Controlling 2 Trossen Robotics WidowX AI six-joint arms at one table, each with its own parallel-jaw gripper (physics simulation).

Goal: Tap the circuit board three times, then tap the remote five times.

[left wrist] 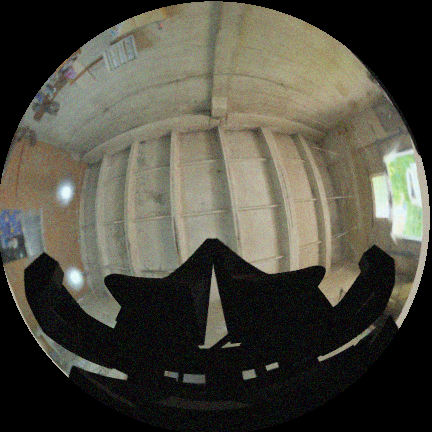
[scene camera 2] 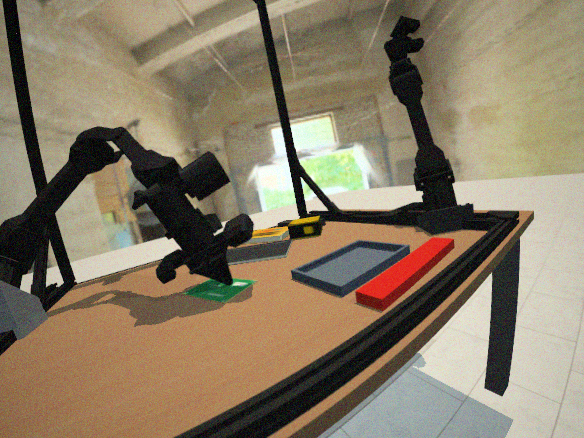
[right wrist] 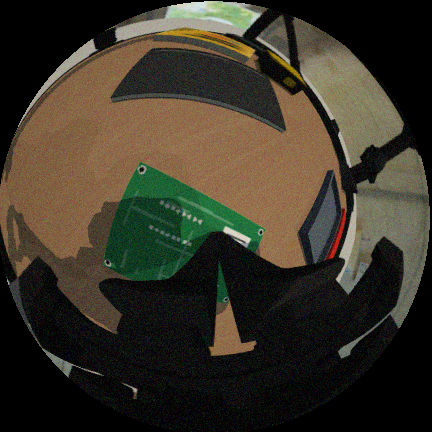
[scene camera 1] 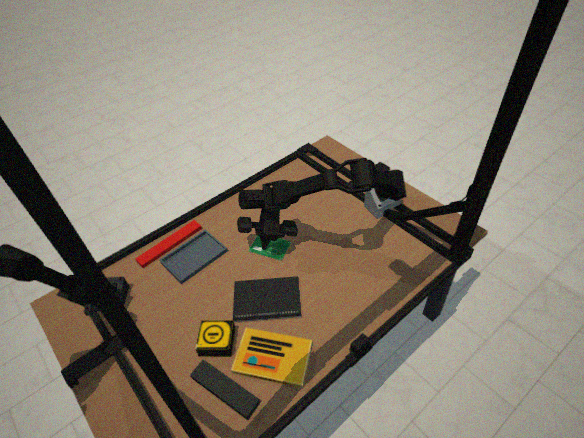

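Note:
The green circuit board [scene camera 1: 279, 250] [scene camera 2: 210, 291] [right wrist: 145, 225] lies flat on the table. My right gripper [scene camera 1: 265, 246] [scene camera 2: 230, 283] [right wrist: 216, 236] is shut and empty, pointing down with its tip at the board, near the white label. Whether the tip touches the board or hangs just above it I cannot tell. The fingers hide part of the board in the right wrist view. The remote, a dark grey bar [scene camera 1: 225, 389], lies flat near the front edge in scene camera 1. My left gripper [scene camera 2: 407, 24] [left wrist: 211, 242] is shut and empty, raised high above the table.
A black flat case [scene camera 1: 267, 298] [scene camera 2: 260, 251] lies between the board and a yellow book [scene camera 1: 272, 356]. A yellow tape measure [scene camera 1: 215, 338] [scene camera 2: 306, 226] stands near the remote. A blue-grey tray [scene camera 1: 171, 270] [scene camera 2: 320, 285] lies beside a red bar [scene camera 1: 169, 243] [scene camera 2: 406, 274]. Black frame posts rise around the table.

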